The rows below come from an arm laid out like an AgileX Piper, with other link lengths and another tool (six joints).
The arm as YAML. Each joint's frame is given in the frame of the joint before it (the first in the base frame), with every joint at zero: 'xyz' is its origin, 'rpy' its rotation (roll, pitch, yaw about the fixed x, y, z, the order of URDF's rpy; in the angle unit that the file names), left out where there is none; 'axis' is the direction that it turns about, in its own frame. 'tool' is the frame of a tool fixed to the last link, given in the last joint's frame.
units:
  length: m
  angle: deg
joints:
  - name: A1
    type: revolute
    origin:
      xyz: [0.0, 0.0, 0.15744]
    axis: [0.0, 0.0, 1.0]
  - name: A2
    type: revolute
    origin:
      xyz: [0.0, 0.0, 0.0]
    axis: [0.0, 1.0, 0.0]
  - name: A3
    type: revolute
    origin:
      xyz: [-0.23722, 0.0, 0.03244]
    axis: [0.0, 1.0, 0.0]
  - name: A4
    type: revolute
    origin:
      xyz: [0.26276, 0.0, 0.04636]
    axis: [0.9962, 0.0, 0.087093]
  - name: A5
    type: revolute
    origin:
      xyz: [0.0, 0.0, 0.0]
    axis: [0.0, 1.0, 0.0]
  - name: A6
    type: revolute
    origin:
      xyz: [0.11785, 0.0, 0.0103]
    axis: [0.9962, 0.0, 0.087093]
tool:
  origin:
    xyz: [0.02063, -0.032, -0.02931]
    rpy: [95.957, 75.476, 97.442]
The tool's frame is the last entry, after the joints.
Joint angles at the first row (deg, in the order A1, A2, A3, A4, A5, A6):
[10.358 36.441 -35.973 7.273 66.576 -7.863]
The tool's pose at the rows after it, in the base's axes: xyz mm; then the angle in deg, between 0 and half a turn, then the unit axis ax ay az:
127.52, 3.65, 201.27, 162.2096, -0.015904, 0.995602, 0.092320
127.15, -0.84, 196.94, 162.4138, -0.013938, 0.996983, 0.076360
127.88, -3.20, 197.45, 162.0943, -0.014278, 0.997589, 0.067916
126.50, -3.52, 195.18, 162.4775, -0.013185, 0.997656, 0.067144
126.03, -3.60, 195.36, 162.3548, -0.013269, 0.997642, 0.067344
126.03, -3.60, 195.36, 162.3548, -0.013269, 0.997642, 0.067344
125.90, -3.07, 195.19, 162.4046, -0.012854, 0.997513, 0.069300
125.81, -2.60, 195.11, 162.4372, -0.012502, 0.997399, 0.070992
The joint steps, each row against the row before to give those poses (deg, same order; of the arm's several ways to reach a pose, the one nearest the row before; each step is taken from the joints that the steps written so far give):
[-0.002 -1.322 6.893 -0.405 -3.497 0.794]
[0.001 0.002 0.998 -1.925 -0.519 0.538]
[-0.001 -0.001 0.002 -1.067 -0.162 0.175]
[0.000 -0.172 0.497 -0.057 0.065 0.130]
[0.002 -0.260 0.065 -0.001 0.070 0.002]
[0.000 0.000 0.000 0.000 0.000 0.000]
[-0.003 -0.001 0.013 0.233 0.000 -0.004]
[0.005 0.000 -0.002 0.197 0.001 0.006]

